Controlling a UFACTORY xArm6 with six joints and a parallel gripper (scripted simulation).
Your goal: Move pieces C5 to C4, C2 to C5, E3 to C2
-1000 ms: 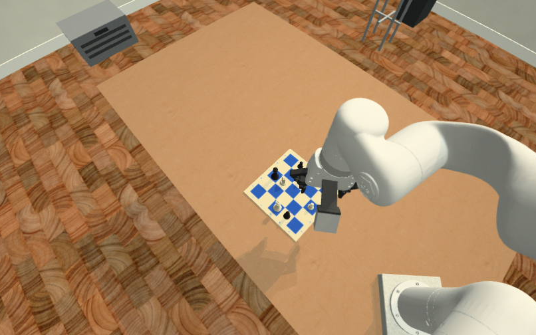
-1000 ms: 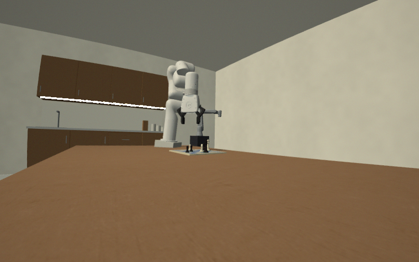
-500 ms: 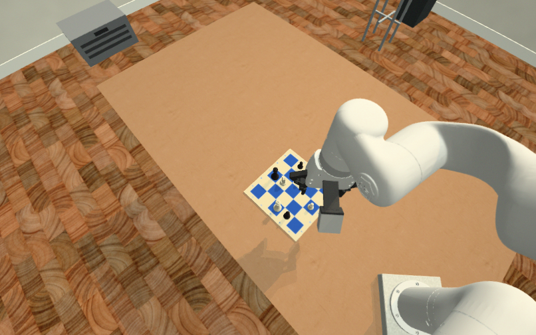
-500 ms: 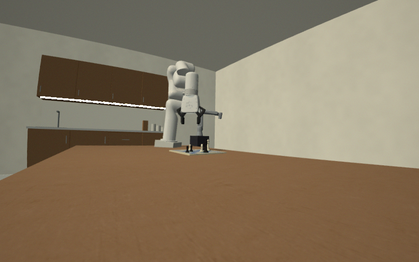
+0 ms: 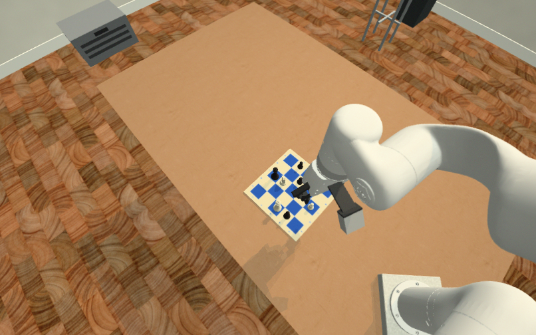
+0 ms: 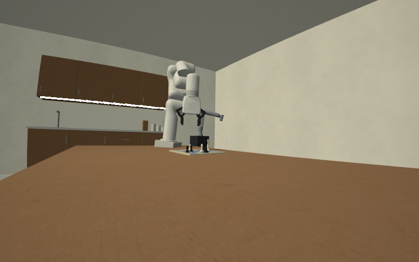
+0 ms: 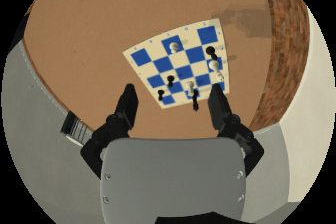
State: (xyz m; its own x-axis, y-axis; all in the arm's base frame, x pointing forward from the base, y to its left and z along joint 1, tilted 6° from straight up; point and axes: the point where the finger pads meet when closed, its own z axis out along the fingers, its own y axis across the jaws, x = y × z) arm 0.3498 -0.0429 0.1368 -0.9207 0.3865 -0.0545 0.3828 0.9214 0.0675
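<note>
Now: the white pawn 130 mm below my hand. Round my hand: blue-and-cream chessboard 70 mm ahead, 150 mm below; then white chess piece 70 mm ahead, 70 mm to the left, 120 mm below; then black pawn 30 mm ahead, 70 mm to the left, 130 mm below.
</note>
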